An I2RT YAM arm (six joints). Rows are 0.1 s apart.
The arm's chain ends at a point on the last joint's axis. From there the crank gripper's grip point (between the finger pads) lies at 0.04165 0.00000 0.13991 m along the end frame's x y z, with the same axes.
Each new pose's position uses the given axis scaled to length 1; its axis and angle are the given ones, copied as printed.
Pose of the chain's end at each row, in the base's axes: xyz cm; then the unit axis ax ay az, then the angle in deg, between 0 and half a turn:
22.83, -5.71, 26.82, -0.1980, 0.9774, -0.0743, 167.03
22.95, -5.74, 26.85, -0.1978, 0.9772, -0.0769, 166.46
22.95, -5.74, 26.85, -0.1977, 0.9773, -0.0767, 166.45
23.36, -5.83, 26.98, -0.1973, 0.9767, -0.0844, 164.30
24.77, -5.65, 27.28, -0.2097, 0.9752, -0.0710, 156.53
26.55, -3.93, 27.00, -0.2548, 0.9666, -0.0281, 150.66
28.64, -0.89, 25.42, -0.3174, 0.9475, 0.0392, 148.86
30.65, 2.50, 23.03, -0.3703, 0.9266, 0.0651, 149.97
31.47, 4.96, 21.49, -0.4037, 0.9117, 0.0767, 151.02
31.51, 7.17, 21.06, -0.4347, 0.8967, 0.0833, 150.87
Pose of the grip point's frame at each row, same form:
22.57, -8.76, 12.55, -0.1980, 0.9774, -0.0743, 167.03
22.84, -8.83, 12.58, -0.1978, 0.9772, -0.0769, 166.46
22.84, -8.82, 12.58, -0.1977, 0.9773, -0.0767, 166.45
23.82, -9.02, 12.74, -0.1973, 0.9767, -0.0844, 164.30
27.13, -8.09, 13.08, -0.2097, 0.9752, -0.0710, 156.53
30.24, -4.87, 12.91, -0.2548, 0.9666, -0.0281, 150.66
32.39, 0.13, 11.35, -0.3174, 0.9475, 0.0392, 148.86
33.97, 4.14, 8.91, -0.3703, 0.9266, 0.0651, 149.97
34.47, 6.81, 7.32, -0.4037, 0.9117, 0.0767, 151.02
34.50, 9.22, 6.92, -0.4347, 0.8967, 0.0833, 150.87

